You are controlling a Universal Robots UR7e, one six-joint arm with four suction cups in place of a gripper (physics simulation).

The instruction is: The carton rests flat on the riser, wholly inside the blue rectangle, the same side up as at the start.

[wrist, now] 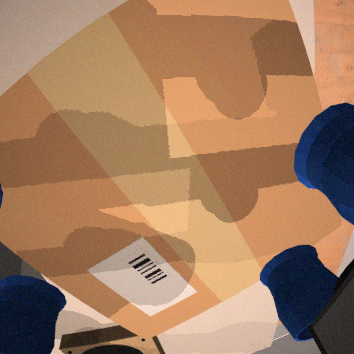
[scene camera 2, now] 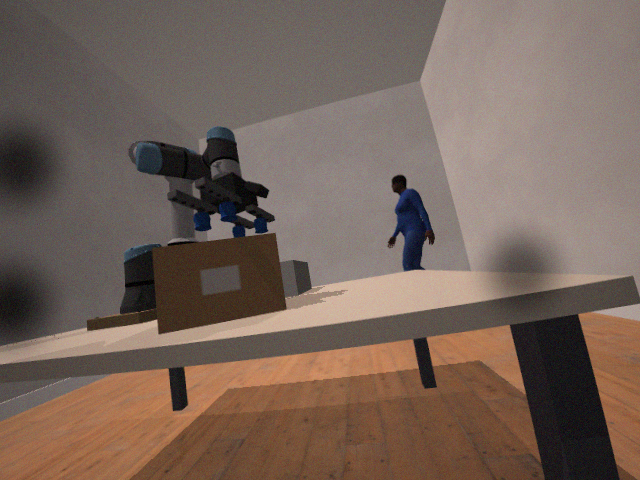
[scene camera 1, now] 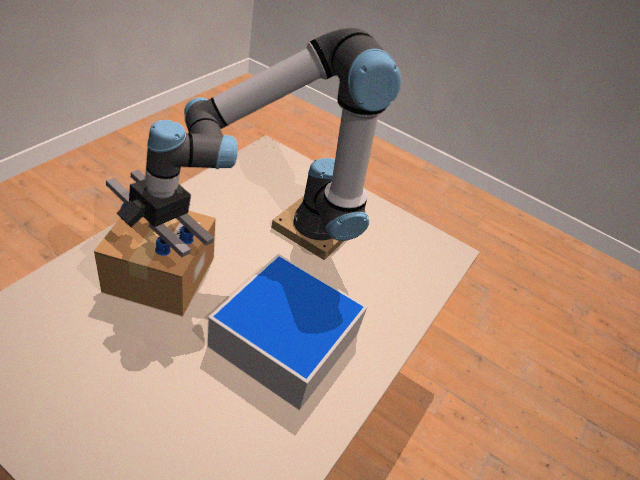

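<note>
The brown carton [scene camera 1: 149,284] [scene camera 2: 178,294] [wrist: 50,215] stands flat on the table, left of the riser in scene camera 1. Its taped top, with a barcode label [wrist: 125,270], faces up. My gripper [scene camera 1: 174,240] [scene camera 2: 232,222] [wrist: 165,235] is open, its four blue suction cups pointing down over the carton's top. In scene camera 2 a small gap shows between cups and carton. The arm hides part of the top in scene camera 1. The grey riser [scene camera 1: 253,359] [scene camera 2: 303,279] carries the blue rectangle [scene camera 1: 248,315] on its top; an arm shadow falls across the blue.
The pale table [scene camera 1: 423,273] [scene camera 2: 439,299] bears the arm's wooden base plate [scene camera 1: 289,230] [scene camera 2: 118,319] [wrist: 95,336], behind the riser in scene camera 1. The arm reaches from there over to the carton. A person in blue [scene camera 2: 412,219] stands beyond the table in scene camera 2.
</note>
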